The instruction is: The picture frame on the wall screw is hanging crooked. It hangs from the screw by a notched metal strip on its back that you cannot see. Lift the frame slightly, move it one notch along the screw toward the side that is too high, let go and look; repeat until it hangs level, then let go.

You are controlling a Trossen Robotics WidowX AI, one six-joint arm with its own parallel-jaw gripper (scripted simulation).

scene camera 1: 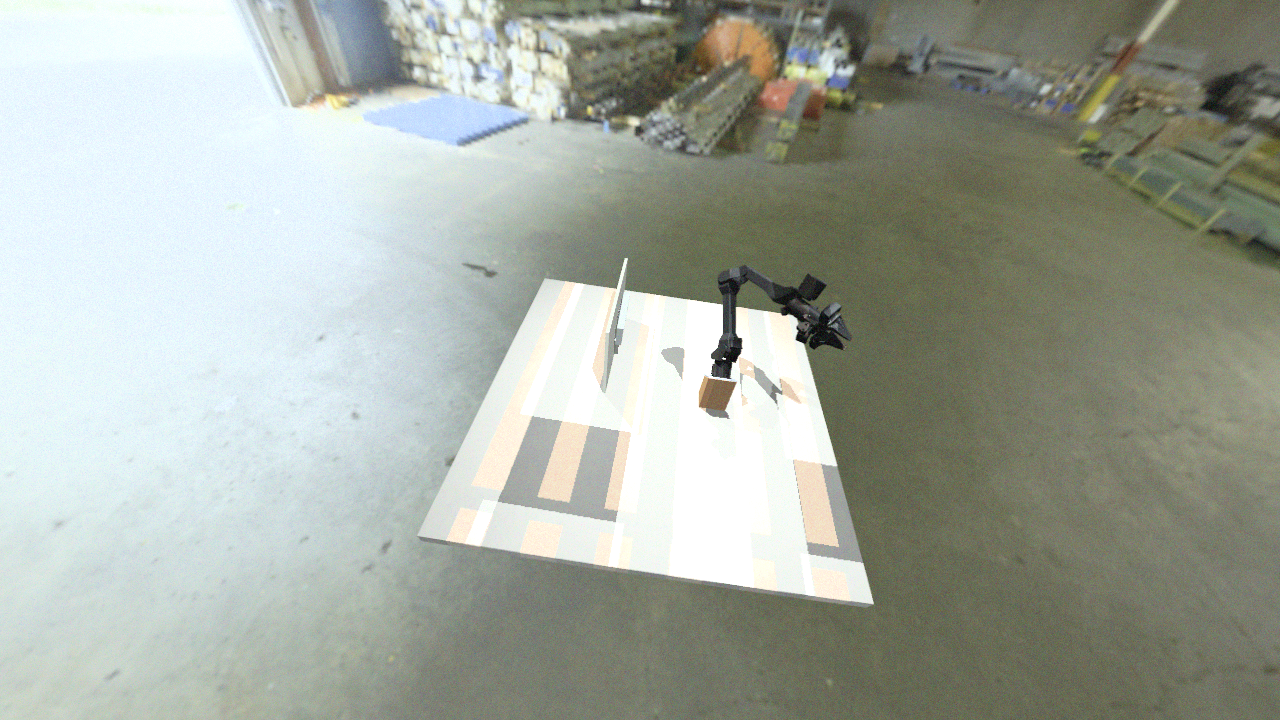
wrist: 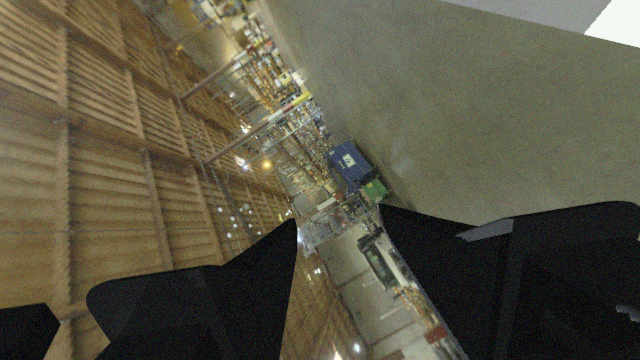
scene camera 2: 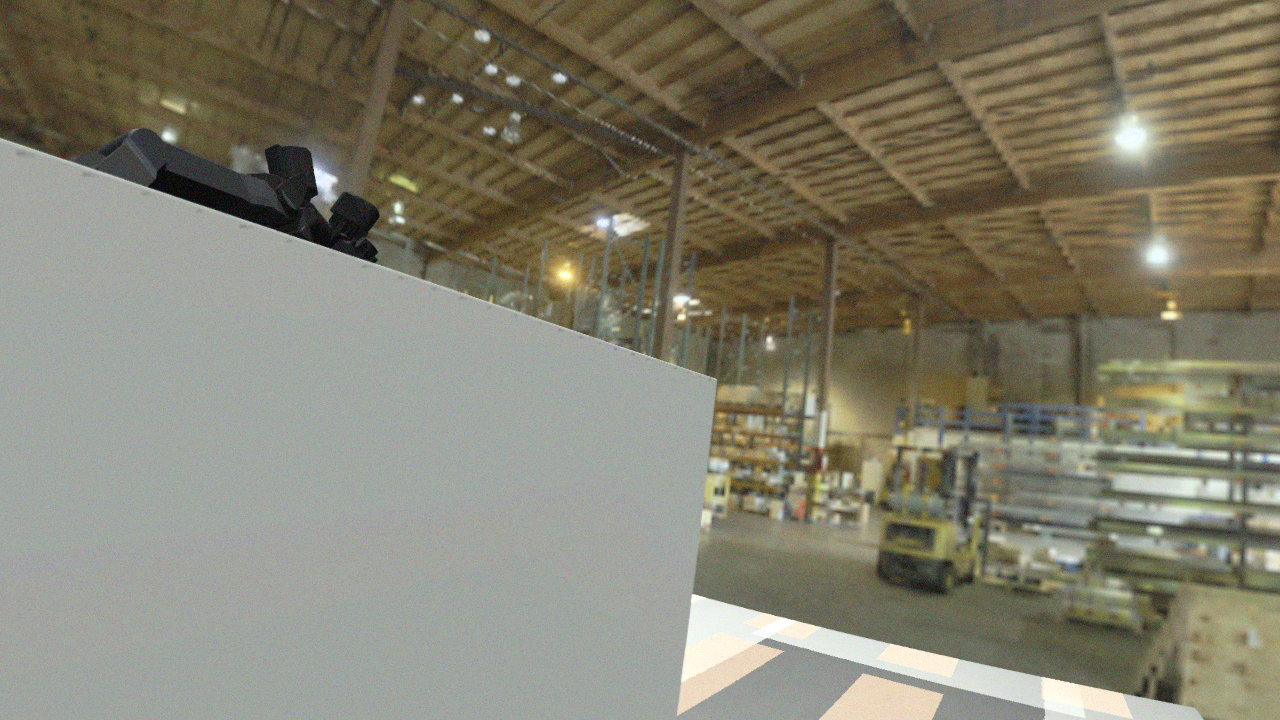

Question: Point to a wall panel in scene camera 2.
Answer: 249, 470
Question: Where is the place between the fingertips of my gripper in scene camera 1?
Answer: At 848, 344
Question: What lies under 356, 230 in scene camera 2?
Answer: My gripper.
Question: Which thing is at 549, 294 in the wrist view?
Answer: My gripper.
